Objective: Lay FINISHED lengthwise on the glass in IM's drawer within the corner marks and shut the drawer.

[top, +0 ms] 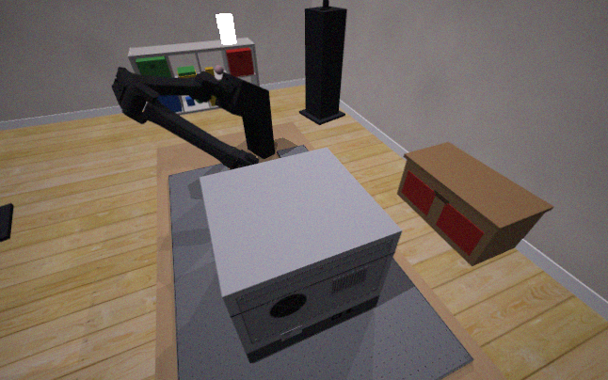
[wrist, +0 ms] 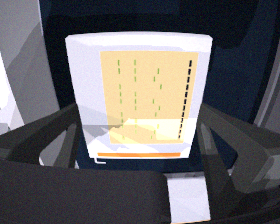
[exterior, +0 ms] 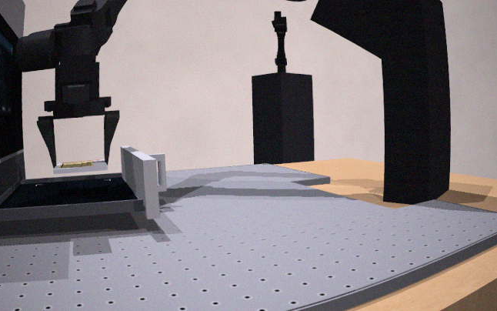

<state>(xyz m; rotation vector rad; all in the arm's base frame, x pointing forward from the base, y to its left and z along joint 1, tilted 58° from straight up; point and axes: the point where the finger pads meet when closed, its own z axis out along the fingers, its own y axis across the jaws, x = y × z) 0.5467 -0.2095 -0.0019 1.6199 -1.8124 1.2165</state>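
The drawer lies 30 mm ahead of my hand and 20 mm below it. Also, from my hand: finished cassette: 10 mm to the right, 10 mm below.
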